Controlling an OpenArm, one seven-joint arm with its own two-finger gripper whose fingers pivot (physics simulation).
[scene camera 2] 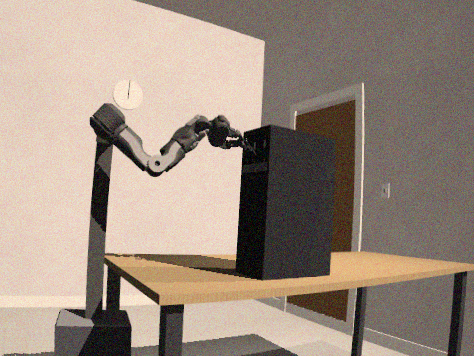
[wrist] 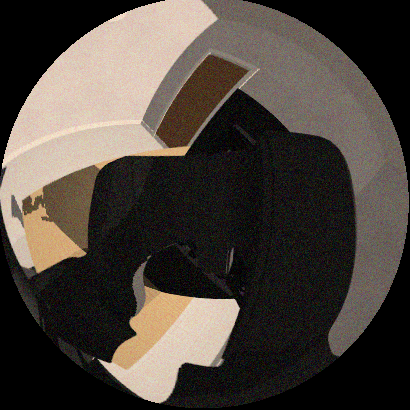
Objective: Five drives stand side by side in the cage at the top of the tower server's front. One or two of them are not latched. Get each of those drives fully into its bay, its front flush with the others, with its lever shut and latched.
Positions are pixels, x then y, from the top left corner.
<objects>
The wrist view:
my gripper: 218, 216
black tower server: 239, 108
</objects>
